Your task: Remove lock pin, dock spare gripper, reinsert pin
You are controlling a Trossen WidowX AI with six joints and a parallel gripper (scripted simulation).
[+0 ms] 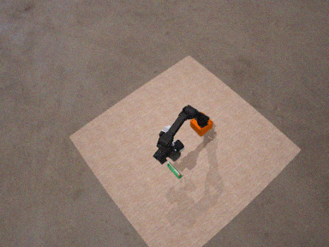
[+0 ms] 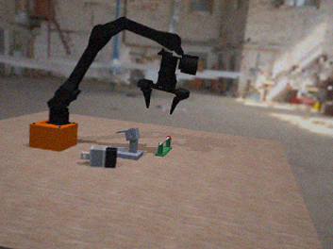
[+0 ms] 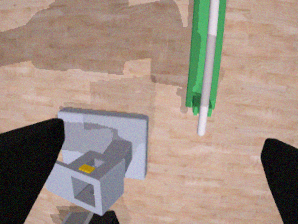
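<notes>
The spare gripper lies 7 cm behind my gripper tip, 26 cm to the right of it and 13 cm below it. Also, from my gripper tip: green cradle 2 cm ahead, 4 cm to the left, 14 cm below; then mount 6 cm behind, 10 cm to the right, 11 cm below.
</notes>
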